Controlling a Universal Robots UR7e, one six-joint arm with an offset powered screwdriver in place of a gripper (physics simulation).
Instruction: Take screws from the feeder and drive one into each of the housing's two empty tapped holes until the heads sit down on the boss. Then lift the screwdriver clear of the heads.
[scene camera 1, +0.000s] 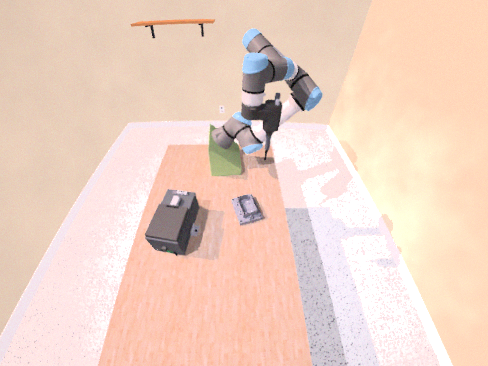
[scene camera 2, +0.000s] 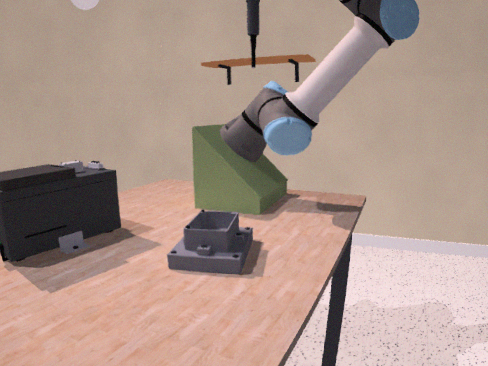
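Scene camera 1: black screw feeder (scene camera 1: 179, 247), visible.
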